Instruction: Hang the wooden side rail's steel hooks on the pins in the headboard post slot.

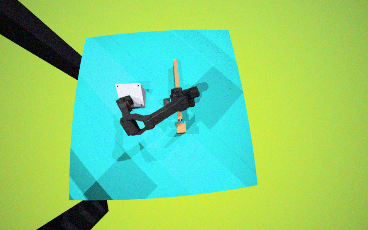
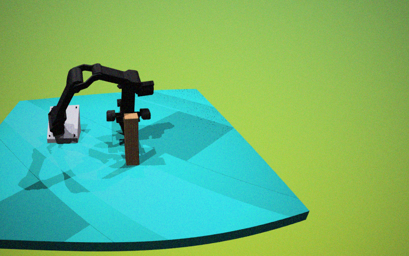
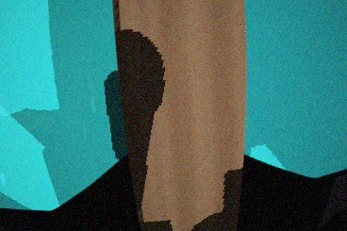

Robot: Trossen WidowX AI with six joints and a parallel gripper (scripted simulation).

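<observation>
My gripper tip is 2 cm past the headboard post, 15 cm to the left of it and 4 cm below it.
</observation>
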